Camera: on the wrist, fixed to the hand. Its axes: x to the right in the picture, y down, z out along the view.
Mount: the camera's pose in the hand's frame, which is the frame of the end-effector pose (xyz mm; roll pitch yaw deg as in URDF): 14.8 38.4 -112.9 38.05 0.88 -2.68
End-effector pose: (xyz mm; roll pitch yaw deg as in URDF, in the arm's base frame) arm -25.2 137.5 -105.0 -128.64 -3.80 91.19
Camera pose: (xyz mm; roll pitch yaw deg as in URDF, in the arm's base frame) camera 86.7 151.9 -63.6 -90.66 -6.44 92.18
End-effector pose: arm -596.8 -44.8 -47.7 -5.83 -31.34 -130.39
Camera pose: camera -623.8 -117.8 -139.3 33.89 -30.70 -133.59
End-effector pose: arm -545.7 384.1 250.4 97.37 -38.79 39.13
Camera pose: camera -629.8 453.6 300.6 134.52 -36.24 40.64
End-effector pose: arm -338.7 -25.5 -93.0 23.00 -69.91 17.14
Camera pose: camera -277.5 76.5 -109.6 66.36 -67.95 11.48
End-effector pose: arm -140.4 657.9 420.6 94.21 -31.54 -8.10
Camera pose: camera -136.6 768.2 468.0 131.66 -28.93 -6.87
